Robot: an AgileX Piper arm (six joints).
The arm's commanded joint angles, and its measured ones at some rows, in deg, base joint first. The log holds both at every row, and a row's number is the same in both.
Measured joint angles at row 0: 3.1, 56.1, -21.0, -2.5, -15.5, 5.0
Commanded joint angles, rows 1 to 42: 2.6, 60.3, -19.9, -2.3, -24.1, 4.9; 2.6, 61.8, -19.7, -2.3, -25.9, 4.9; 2.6, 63.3, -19.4, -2.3, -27.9, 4.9; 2.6, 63.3, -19.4, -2.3, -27.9, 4.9; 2.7, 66.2, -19.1, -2.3, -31.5, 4.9; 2.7, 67.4, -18.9, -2.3, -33.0, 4.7; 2.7, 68.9, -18.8, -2.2, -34.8, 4.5; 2.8, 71.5, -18.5, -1.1, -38.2, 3.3; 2.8, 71.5, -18.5, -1.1, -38.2, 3.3; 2.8, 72.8, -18.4, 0.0, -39.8, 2.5; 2.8, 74.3, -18.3, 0.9, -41.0, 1.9; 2.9, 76.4, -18.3, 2.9, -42.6, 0.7; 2.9, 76.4, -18.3, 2.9, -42.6, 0.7; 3.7, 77.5, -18.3, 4.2, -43.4, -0.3; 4.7, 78.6, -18.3, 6.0, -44.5, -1.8; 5.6, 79.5, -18.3, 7.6, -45.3, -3.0; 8.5, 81.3, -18.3, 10.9, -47.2, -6.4; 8.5, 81.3, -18.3, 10.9, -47.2, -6.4; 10.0, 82.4, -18.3, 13.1, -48.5, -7.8; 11.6, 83.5, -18.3, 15.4, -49.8, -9.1; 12.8, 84.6, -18.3, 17.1, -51.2, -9.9; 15.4, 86.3, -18.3, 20.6, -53.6, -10.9; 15.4, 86.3, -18.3, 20.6, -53.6, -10.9; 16.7, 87.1, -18.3, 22.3, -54.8, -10.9; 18.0, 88.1, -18.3, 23.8, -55.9, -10.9; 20.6, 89.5, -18.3, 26.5, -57.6, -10.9; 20.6, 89.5, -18.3, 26.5, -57.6, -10.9; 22.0, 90.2, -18.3, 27.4, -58.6, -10.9; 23.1, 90.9, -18.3, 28.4, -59.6, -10.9; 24.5, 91.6, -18.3, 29.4, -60.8, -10.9; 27.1, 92.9, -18.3, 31.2, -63.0, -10.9; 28.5, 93.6, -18.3, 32.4, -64.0, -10.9; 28.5, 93.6, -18.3, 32.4, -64.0, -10.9; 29.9, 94.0, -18.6, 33.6, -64.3, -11.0; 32.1, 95.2, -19.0, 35.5, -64.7, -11.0; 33.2, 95.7, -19.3, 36.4, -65.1, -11.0; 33.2, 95.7, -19.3, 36.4, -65.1, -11.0; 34.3, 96.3, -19.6, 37.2, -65.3, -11.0; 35.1, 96.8, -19.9, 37.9, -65.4, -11.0; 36.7, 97.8, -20.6, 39.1, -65.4, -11.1; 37.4, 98.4, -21.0, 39.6, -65.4, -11.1; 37.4, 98.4, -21.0, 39.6, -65.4, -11.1
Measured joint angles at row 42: 35.6, 97.4, -19.8, 37.9, -64.3, -10.5
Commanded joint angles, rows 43 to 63: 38.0, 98.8, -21.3, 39.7, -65.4, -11.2; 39.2, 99.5, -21.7, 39.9, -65.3, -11.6; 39.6, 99.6, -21.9, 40.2, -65.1, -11.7; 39.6, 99.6, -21.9, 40.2, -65.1, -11.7; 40.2, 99.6, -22.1, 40.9, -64.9, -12.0; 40.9, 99.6, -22.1, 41.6, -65.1, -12.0; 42.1, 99.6, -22.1, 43.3, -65.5, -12.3; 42.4, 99.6, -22.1, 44.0, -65.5, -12.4; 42.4, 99.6, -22.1, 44.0, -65.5, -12.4; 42.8, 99.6, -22.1, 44.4, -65.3, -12.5; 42.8, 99.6, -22.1, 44.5, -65.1, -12.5; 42.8, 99.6, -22.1, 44.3, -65.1, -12.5; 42.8, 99.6, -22.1, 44.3, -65.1, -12.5; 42.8, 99.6, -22.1, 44.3, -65.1, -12.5; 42.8, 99.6, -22.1, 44.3, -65.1, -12.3; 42.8, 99.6, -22.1, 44.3, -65.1, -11.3; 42.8, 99.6, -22.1, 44.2, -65.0, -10.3; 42.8, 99.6, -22.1, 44.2, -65.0, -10.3; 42.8, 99.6, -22.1, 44.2, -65.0, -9.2; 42.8, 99.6, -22.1, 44.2, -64.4, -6.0; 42.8, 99.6, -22.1, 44.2, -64.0, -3.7
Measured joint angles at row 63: 42.6, 99.7, -21.7, 44.5, -64.6, -8.5
